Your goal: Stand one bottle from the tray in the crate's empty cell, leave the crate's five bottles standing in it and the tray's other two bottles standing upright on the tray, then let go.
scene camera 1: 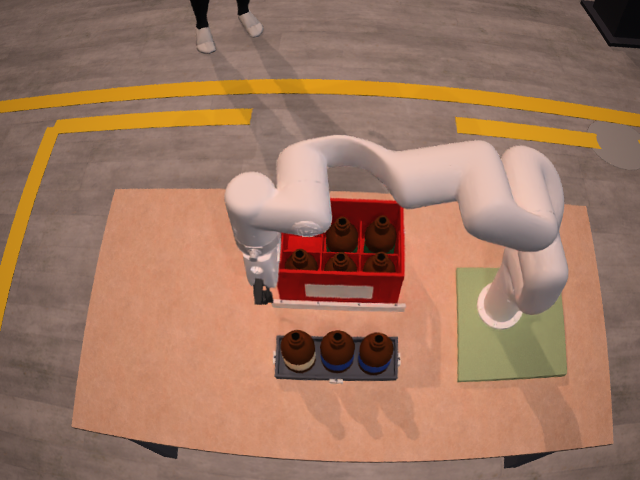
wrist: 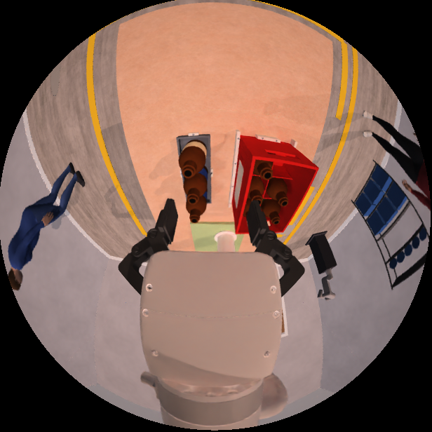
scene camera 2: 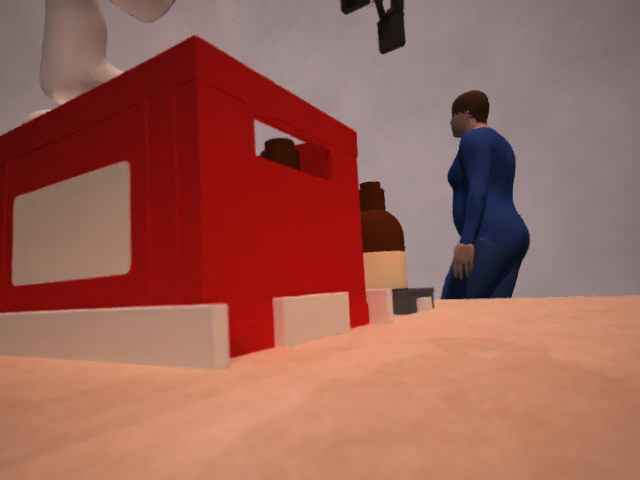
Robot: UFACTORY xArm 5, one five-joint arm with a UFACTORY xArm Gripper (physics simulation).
Labels:
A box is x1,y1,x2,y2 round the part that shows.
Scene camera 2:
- cream-label bottle: [359,181,407,290]
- blue-label bottle: [260,138,299,170]

